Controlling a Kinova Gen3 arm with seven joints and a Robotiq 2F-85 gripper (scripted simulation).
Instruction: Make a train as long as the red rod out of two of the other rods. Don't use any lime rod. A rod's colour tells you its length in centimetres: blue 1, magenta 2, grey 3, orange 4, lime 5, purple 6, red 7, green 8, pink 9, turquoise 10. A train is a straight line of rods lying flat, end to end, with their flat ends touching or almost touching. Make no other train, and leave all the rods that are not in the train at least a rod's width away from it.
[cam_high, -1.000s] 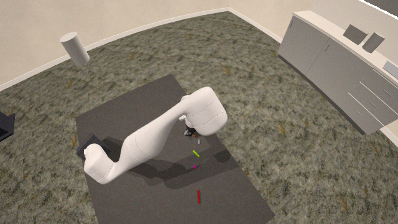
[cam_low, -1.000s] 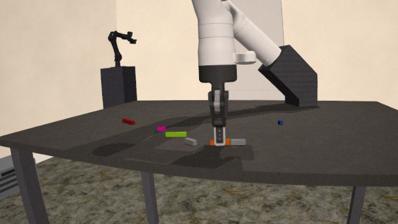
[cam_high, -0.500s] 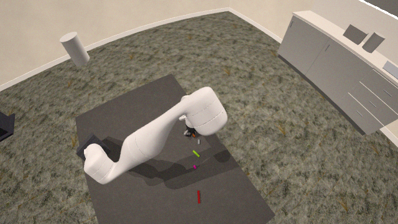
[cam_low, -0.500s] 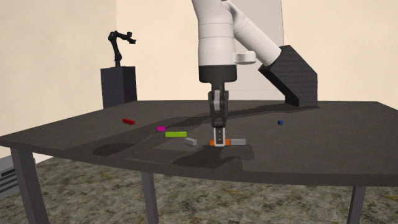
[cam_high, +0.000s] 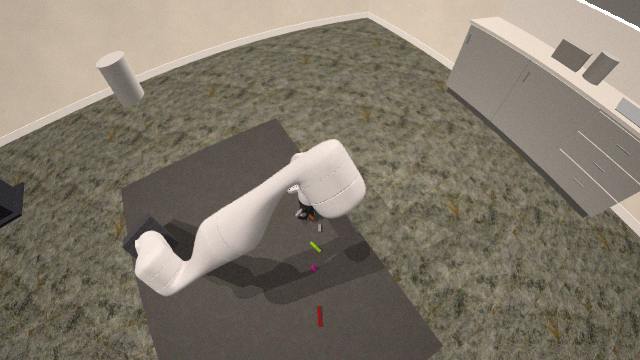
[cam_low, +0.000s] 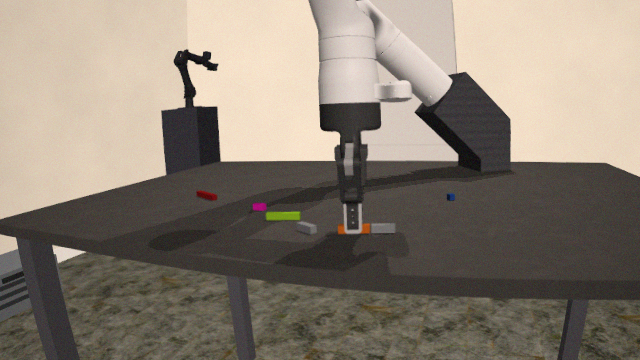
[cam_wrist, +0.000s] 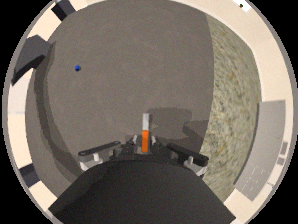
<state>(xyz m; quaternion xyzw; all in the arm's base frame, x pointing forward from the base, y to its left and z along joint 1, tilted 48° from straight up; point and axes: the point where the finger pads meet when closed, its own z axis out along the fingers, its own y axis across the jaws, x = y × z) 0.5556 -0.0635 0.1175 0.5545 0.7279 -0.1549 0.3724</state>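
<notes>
Right now my hand is 2 cm above the orange rod. Round my hand: lime rod: 6 cm behind, 11 cm to the right, 2 cm below; magenta rod: 11 cm behind, 18 cm to the right, 2 cm below; blue rod: 19 cm behind, 13 cm to the left, 2 cm below.
</notes>
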